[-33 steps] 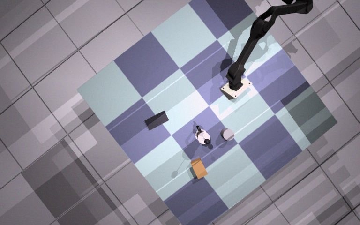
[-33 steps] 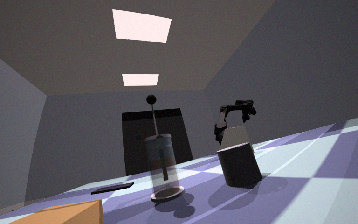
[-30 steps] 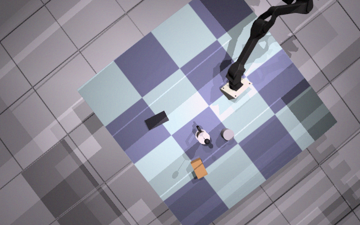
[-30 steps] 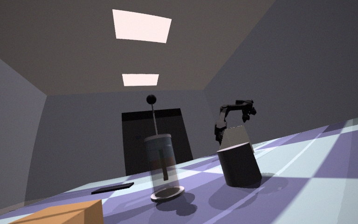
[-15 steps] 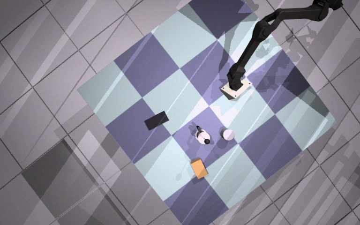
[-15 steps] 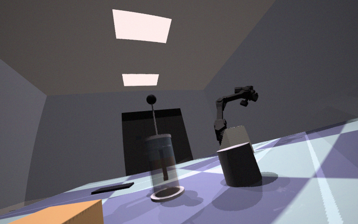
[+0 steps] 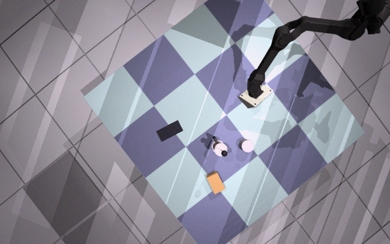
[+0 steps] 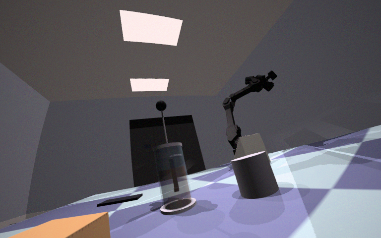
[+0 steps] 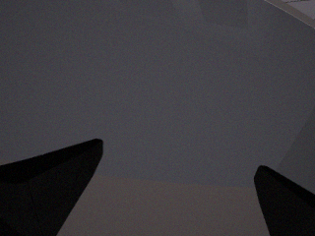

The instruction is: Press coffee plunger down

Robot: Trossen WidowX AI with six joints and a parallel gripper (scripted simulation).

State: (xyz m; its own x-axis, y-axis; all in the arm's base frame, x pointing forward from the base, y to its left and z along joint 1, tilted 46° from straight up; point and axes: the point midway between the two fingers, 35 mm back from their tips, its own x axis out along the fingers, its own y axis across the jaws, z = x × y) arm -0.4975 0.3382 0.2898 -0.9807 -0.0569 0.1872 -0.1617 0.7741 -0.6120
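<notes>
Right now my gripper tip is 91 cm short of the glass coffee press, 40 cm above it and 6 cm to the right of it. Round my gripper tip: orange box (107 cm ahead, 50 cm below, 22 cm to the left); then flat black slab (107 cm ahead, 52 cm below, 20 cm to the right).
</notes>
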